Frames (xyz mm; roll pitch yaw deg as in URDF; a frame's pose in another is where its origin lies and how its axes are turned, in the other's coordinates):
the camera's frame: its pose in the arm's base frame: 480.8 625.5 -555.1 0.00 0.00 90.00
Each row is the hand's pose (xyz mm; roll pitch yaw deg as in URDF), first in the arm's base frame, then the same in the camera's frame.
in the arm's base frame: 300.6 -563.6 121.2 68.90 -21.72 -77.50
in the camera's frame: -1189.1 180.2 676.3 68.90 -21.72 -167.50
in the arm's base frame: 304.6 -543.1 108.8 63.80 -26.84 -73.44
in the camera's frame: -1168.6 176.2 663.9 63.80 -26.84 -163.44
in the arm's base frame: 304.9 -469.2 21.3 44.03 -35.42 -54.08
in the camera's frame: -1094.7 175.9 576.4 44.03 -35.42 -144.08
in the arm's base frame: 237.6 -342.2 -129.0 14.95 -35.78 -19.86
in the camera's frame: -967.7 243.2 426.1 14.95 -35.78 -109.86
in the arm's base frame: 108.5 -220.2 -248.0 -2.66 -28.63 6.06
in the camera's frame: -845.7 372.3 307.1 -2.66 -28.63 -83.94
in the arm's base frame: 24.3 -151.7 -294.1 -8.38 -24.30 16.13
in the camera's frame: -777.2 456.5 261.0 -8.38 -24.30 -73.87
